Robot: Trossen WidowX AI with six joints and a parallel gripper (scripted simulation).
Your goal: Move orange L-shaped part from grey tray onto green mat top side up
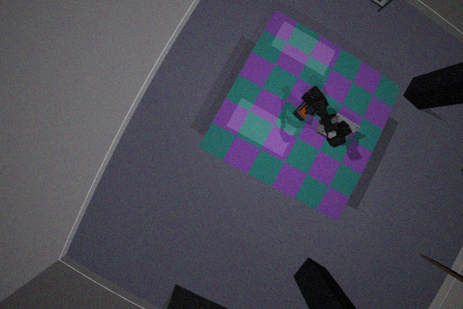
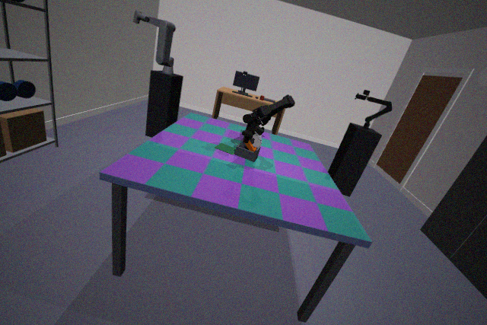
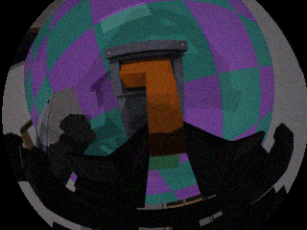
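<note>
Now: gripper tip 14 cm to the left of the green mat, 12 cm above it and 3 cm past it. The rest, counted from my gripper tip: orange L-shaped part (3 cm to the left, 3 cm below, 1 cm behind).
</note>
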